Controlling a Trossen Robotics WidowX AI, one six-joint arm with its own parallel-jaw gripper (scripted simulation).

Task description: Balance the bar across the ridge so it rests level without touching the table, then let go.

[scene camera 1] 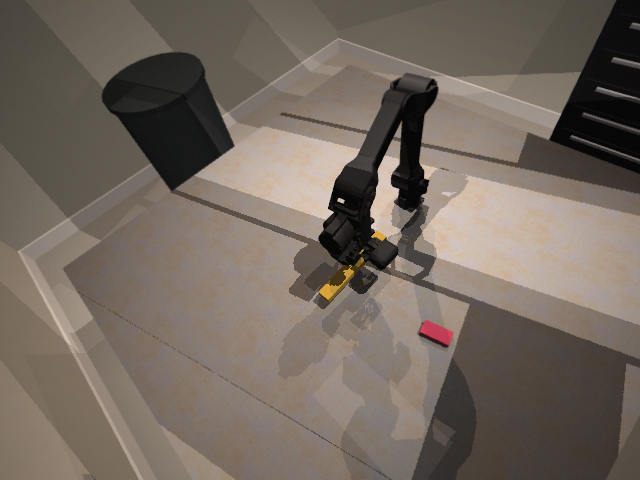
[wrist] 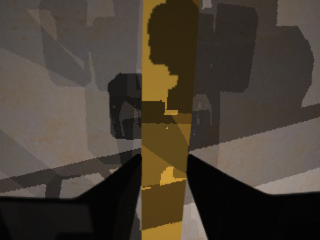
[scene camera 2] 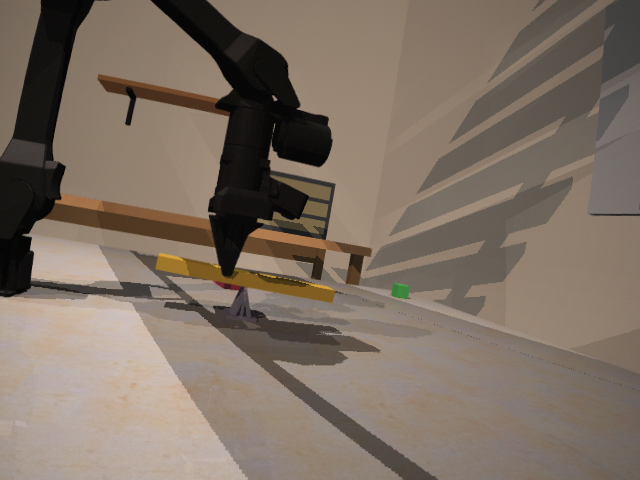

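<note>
A yellow bar (scene camera 2: 172, 264) is part of the scene; scene camera 1 shows the bar (scene camera 1: 343, 276), and so does the wrist view, with the bar (wrist: 169, 42). The gripper (scene camera 2: 225, 274) is visible as well, with scene camera 1 giving another look at the gripper (scene camera 1: 361, 257) and the wrist view also showing the gripper (wrist: 163, 159).
</note>
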